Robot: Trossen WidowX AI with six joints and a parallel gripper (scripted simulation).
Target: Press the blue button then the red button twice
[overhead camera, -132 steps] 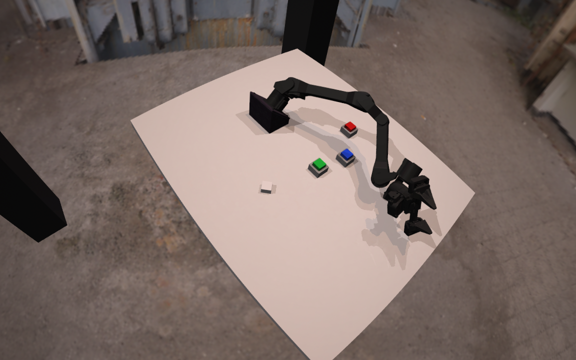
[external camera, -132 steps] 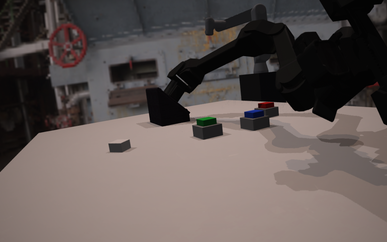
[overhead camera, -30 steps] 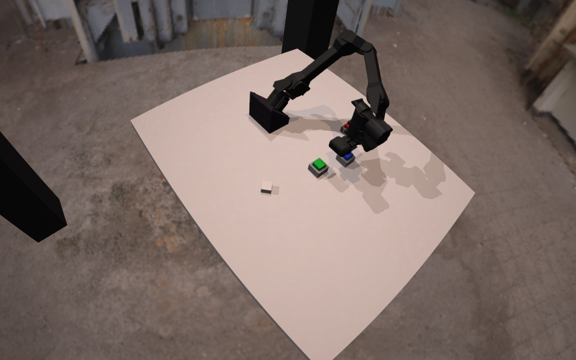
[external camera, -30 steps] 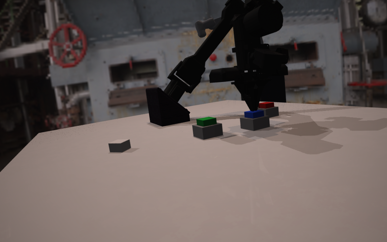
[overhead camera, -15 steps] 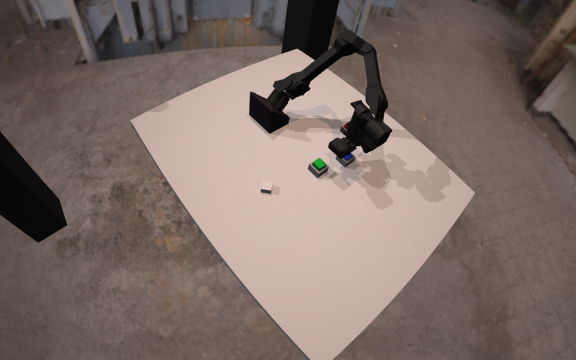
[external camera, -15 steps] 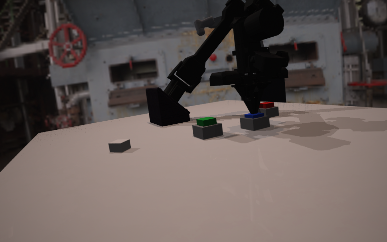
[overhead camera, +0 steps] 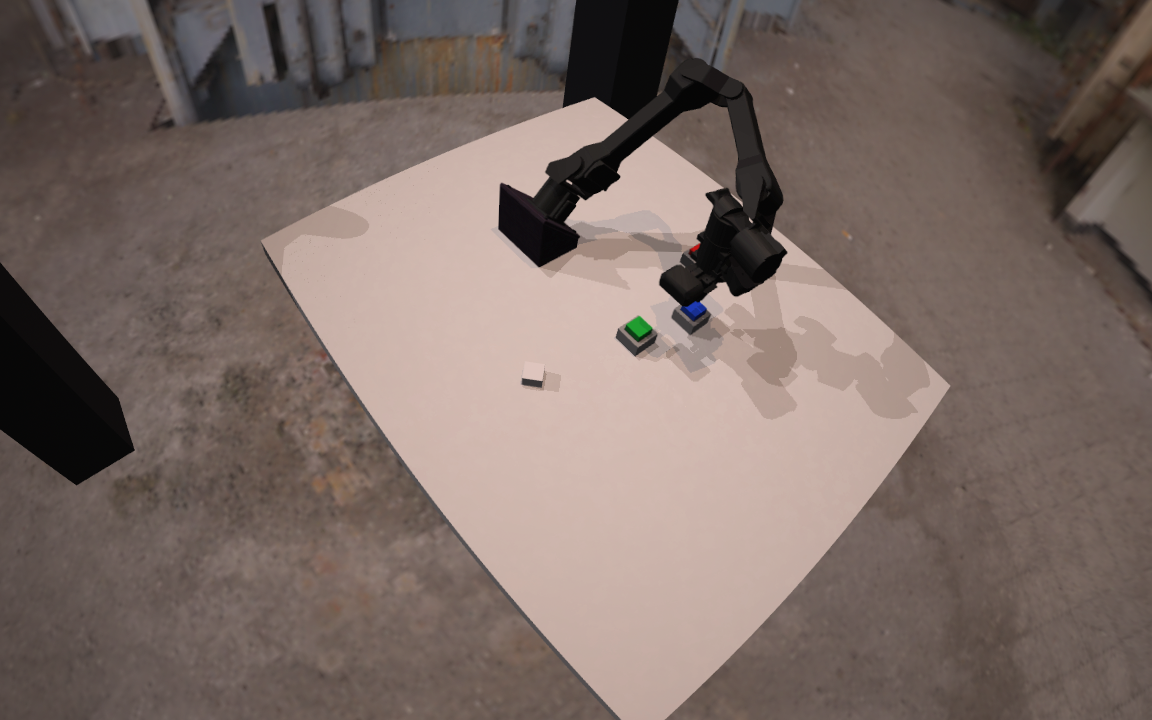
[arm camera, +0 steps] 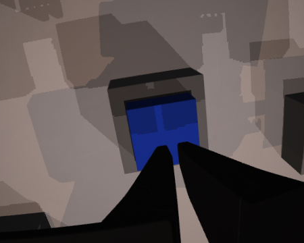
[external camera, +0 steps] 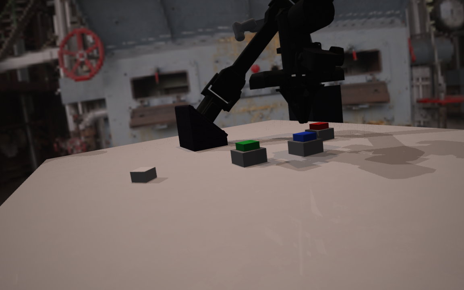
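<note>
Right now the blue button is 30 mm below my gripper tip. The rest, counted from my gripper tip: red button: 90 mm behind, 110 mm to the left, 30 mm below; green button: 20 mm behind, 110 mm to the right, 30 mm below; white-topped block: 60 mm behind, 300 mm to the right, 50 mm below.
</note>
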